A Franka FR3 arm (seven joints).
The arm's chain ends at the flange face. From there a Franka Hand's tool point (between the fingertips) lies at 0.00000 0.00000 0.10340 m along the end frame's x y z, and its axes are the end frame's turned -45 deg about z.
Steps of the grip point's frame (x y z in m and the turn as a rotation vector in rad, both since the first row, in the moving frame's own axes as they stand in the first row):
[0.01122, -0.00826, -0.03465, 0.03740, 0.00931, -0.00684]
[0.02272, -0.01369, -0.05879, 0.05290, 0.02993, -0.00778]
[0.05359, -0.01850, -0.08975, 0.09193, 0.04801, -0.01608]
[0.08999, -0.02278, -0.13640, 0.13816, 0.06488, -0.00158]
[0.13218, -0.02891, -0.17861, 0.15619, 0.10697, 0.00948]
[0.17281, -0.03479, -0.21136, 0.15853, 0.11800, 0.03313]
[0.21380, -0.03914, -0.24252, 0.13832, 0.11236, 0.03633]
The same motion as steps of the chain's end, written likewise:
[0.00416, -0.01037, -0.03457, 0.03303, -0.01986, -0.00684]
[0.00809, -0.01970, -0.05860, 0.05857, -0.01624, -0.00778]
[0.02810, -0.04079, -0.08919, 0.09895, -0.03106, -0.01608]
[0.05287, -0.06496, -0.13520, 0.14357, -0.05182, -0.00158]
[0.07651, -0.09476, -0.17676, 0.18608, -0.03480, 0.00948]
[0.10020, -0.12666, -0.20935, 0.19554, -0.02866, 0.03313]
[0.12506, -0.16059, -0.24088, 0.17726, -0.01836, 0.03633]

